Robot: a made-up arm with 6 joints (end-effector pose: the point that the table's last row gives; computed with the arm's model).
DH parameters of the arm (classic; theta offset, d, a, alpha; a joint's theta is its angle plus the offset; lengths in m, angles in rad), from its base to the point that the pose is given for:
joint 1: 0 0.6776 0.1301 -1.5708
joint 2: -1.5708 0 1.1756 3.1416
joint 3: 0 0 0.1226 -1.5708
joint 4: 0 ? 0 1.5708
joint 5: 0 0 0 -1.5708
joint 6: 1.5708 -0.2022 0 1.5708
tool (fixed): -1.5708 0 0 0
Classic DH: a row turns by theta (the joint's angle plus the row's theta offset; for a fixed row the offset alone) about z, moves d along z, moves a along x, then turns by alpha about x.
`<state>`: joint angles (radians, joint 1 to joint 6).
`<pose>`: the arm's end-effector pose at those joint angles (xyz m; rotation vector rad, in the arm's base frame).
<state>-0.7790 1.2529 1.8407 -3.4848 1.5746 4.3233</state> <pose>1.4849 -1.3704 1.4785 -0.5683 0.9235 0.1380</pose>
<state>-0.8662 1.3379 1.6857 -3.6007 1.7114 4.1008</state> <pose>1.4264 -1.5408 1.1871 -0.0665 1.0856 0.2314</pose>
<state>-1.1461 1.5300 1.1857 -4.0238 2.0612 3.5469</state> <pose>0.9704 -1.8115 0.4680 1.3740 1.2327 0.4803</pose>
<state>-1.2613 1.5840 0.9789 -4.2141 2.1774 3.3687</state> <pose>0.7367 -1.8248 0.2603 1.8685 1.1115 0.6340</pose>
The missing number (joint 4, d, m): -0.8841
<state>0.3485 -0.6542 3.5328 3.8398 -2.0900 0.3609</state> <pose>-0.7491 -0.1521 0.8035 -2.7817 -1.4170 -0.1554</pose>
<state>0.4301 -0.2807 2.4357 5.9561 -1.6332 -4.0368</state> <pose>-0.9007 -0.3419 2.2291 -1.8314 -1.2990 -0.8527</pose>
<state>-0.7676 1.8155 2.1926 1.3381 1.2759 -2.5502</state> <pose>1.6316 -1.3129 0.8955 0.7389 -0.0966 0.6816</pose>
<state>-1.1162 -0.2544 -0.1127 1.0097 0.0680 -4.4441</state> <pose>0.4016 -0.7953 2.0973 -2.5696 1.4581 -0.4399</pose>
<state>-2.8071 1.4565 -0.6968 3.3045 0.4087 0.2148</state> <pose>-0.7087 -0.2325 -0.1054 -0.4286 0.5069 0.4905</pose>
